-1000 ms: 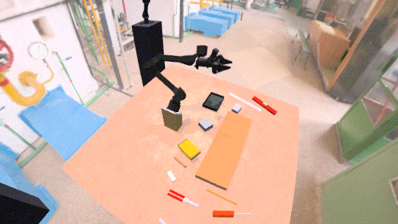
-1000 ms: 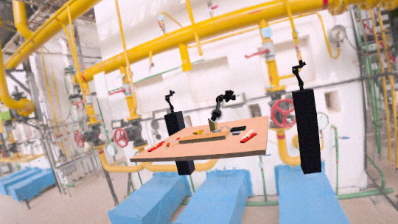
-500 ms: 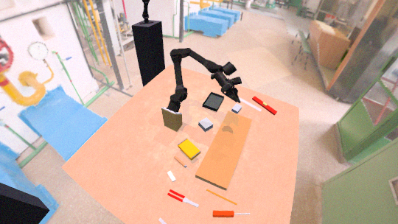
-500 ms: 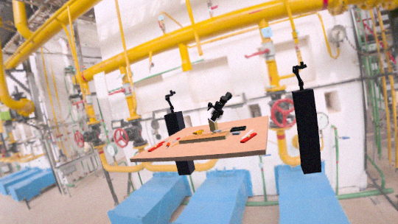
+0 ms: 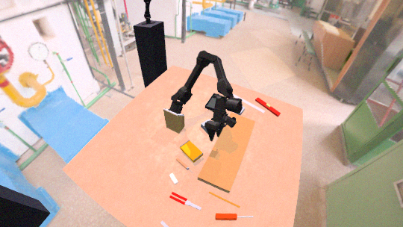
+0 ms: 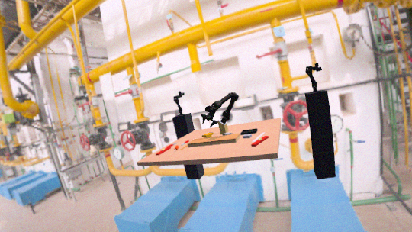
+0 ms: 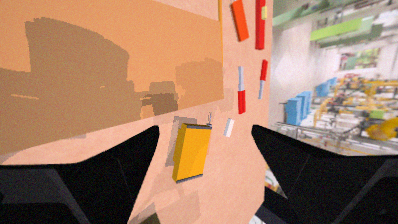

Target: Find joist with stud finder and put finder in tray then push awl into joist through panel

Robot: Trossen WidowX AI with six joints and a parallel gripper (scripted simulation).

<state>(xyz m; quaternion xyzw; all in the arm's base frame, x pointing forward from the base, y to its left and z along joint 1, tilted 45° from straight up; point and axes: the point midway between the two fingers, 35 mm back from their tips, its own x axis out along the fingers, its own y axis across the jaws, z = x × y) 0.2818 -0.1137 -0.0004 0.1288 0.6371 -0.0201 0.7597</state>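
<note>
Right now my gripper tip is 90 mm past the yellow stud finder, 50 mm to the left of it and 150 mm above it. From my gripper tip the other things lie so: white block: 130 mm behind, 230 mm to the right, 160 mm below; awl: 100 mm behind, 130 mm to the right, 160 mm below; pencil: 160 mm ahead, 220 mm to the right, 160 mm below.
</note>
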